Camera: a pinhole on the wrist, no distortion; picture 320 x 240 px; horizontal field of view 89.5 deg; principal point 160.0 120.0 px. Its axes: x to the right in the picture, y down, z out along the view. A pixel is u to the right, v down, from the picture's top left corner.
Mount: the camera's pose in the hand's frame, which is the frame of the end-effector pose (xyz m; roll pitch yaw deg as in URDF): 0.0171 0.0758 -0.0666 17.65 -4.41 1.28
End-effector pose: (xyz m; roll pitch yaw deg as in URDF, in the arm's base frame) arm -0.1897 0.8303 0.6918 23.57 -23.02 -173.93
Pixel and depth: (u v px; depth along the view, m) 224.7 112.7 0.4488
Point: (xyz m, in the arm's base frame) -0.2468 1.0423 1.0392
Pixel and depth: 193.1 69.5 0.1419
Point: -0.2094 0.8595 0.7517
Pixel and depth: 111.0 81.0 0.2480
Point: -0.0932 0.9529 0.7646
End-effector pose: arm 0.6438 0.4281 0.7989 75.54 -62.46 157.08
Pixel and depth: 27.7 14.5 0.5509
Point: 0.7103 0.8499 0.2336
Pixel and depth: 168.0 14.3 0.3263
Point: 0.5822 0.7049 0.7368
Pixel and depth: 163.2 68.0 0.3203
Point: 0.6780 0.6638 0.7751
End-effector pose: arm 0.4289 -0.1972 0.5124 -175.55 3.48 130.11
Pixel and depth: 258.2 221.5 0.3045
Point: 0.4414 0.0147 0.1954
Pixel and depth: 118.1 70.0 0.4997
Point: 0.3372 -0.4816 0.1887
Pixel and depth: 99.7 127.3 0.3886
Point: 0.4997 -0.3621 0.2287
